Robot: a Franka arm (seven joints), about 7 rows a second.
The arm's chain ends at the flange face. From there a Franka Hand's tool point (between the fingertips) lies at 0.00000 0.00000 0.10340 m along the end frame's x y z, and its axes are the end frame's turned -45 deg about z.
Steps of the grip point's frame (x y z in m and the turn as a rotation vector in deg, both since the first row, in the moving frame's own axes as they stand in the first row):
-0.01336, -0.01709, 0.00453, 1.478, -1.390, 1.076
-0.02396, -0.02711, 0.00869, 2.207, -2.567, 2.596
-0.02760, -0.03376, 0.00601, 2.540, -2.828, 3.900
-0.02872, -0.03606, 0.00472, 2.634, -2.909, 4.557
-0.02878, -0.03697, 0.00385, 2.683, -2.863, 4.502
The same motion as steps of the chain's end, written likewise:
-0.01787, -0.00249, 0.00459, 0.062, -2.028, 1.076
-0.03002, -0.00255, 0.00887, -0.255, -3.376, 2.596
-0.03654, -0.00449, 0.00624, -0.204, -3.796, 3.900
-0.03873, -0.00526, 0.00496, -0.194, -3.919, 4.557
-0.03942, -0.00574, 0.00409, -0.127, -3.922, 4.502

